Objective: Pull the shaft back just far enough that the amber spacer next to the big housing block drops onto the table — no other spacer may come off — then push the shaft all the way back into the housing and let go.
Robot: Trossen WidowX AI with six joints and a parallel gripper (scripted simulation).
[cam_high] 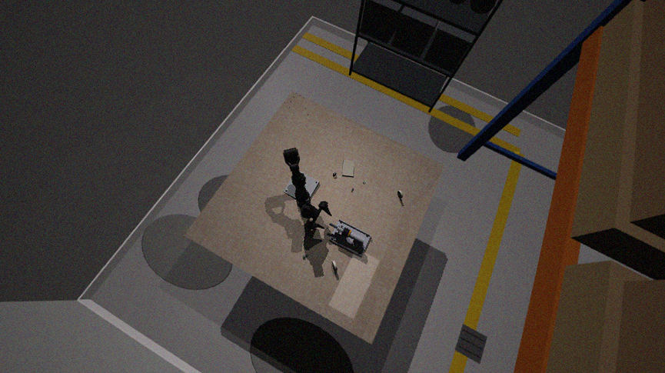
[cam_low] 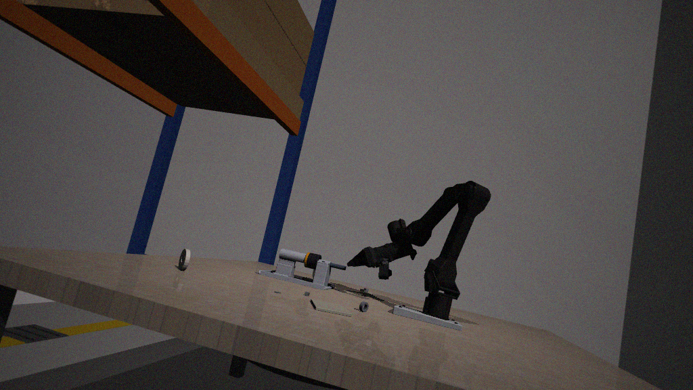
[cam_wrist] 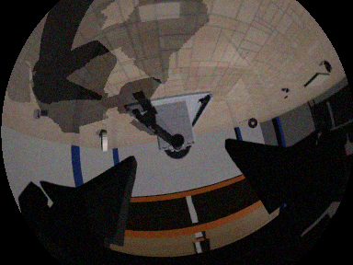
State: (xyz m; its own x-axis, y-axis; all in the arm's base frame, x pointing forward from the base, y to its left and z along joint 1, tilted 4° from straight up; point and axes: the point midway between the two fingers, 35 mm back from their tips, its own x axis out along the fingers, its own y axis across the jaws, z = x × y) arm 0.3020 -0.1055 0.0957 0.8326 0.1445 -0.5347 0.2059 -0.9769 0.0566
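Right now my gripper tip is 14 cm short of the amber spacer, 3 cm to the right of it and 1 cm above it. From my gripper tip the other things lie so: flat plate: 42 cm to the left, 15 cm behind, 9 cm below.
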